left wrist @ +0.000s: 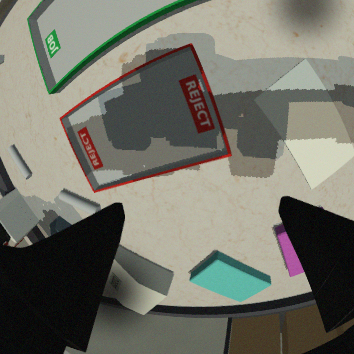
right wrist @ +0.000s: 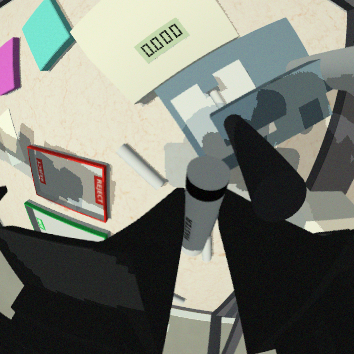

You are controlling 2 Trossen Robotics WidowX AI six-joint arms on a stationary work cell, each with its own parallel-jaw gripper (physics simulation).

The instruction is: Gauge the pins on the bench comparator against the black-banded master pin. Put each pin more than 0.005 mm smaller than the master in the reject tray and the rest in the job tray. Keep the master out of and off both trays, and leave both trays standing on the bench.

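Places are measured from the left arm's base along level axes (x ahead, y left, z up), in metres.
Pixels of known places: left gripper, fingertip midpoint: (left wrist: 204, 208); right gripper, fingertip midpoint: (right wrist: 200, 195); right arm's base, link origin: (left wrist: 1, 228).
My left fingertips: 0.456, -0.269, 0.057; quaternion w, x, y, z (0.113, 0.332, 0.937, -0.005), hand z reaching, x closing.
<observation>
For each thing: its top centre in the pictures, then the offset to it from my left fingertips, as dx, dy, dz. "pt": a spot on its surface instead.
- grey master pin, top centre: (right wrist: 194, 248) +0.298, -0.043, +0.068
- comparator, surface spot: (right wrist: 175, 37) pt +0.289, +0.081, -0.066
- red-rimmed reject tray, top centre: (left wrist: 128, 130) (right wrist: 61, 183) +0.050, -0.073, -0.086
- green-rimmed job tray, top centre: (right wrist: 64, 241) -0.037, -0.220, -0.081
- pale pin, top centre: (right wrist: 137, 169) (left wrist: 74, 205) +0.207, -0.063, -0.084
- teal block, top centre: (left wrist: 230, 284) (right wrist: 41, 30) +0.096, +0.183, -0.083
- magenta block, top centre: (left wrist: 307, 250) (right wrist: 3, 67) -0.031, +0.181, -0.084
- black cylindrical handle, surface spot: (right wrist: 270, 170) pt +0.322, +0.003, +0.088
- small pale piece, top centre: (right wrist: 170, 298) +0.184, -0.414, -0.084
My left gripper (left wrist: 204, 208) is open and empty above the bench. My right gripper (right wrist: 200, 195) is shut on the grey master pin (right wrist: 201, 212), black band at its upper end, held tilted in front of the comparator (right wrist: 175, 37) (left wrist: 142, 285). Its readout shows 0.000. The red-rimmed reject tray (left wrist: 145, 107) (right wrist: 106, 192) stands on the bench with no pin visible in it. The green-rimmed job tray (left wrist: 42, 60) (right wrist: 65, 220) is partly in view beside it. One pale pin (left wrist: 80, 200) (right wrist: 141, 165) lies near the comparator. Another pin (left wrist: 20, 161) lies farther left. In the right wrist view a pin (right wrist: 207, 250) is partly hidden behind the master.
A teal block (left wrist: 230, 277) (right wrist: 47, 35) and a magenta block (left wrist: 292, 252) (right wrist: 7, 65) lie beyond the comparator. A black cylindrical handle (right wrist: 270, 170) sticks up from the comparator close to the right fingers. A small pale piece (right wrist: 179, 298) shows near the bench edge.
</observation>
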